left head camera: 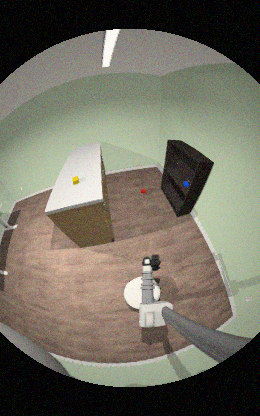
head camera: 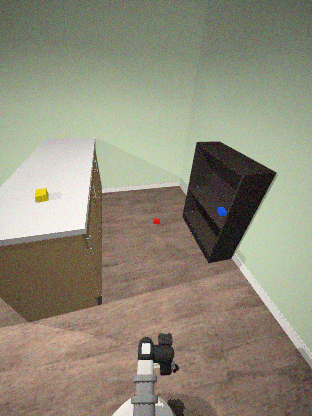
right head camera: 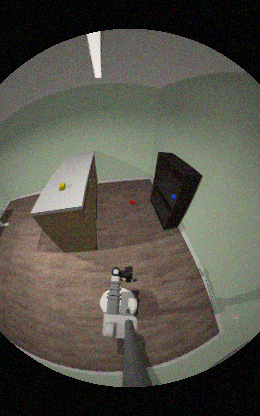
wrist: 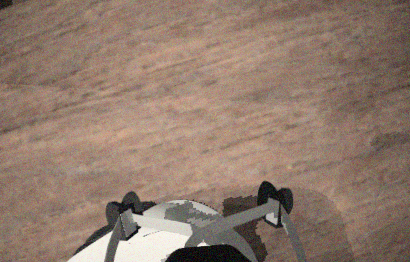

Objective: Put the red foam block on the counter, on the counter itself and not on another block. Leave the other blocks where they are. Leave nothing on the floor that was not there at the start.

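Observation:
The red foam block lies on the wood floor between the counter and the dark shelf. The counter has a white top and stands at the left. A yellow block sits on it. A blue block sits on a shelf board. My gripper is open and empty, pointing down over the floor beside my white base, well short of the red block. In the head view my wrist mostly hides the fingers.
The dark shelf unit stands at the right against the green wall. My white base is under the arm. The counter's near corner juts out left of the floor strip leading to the red block.

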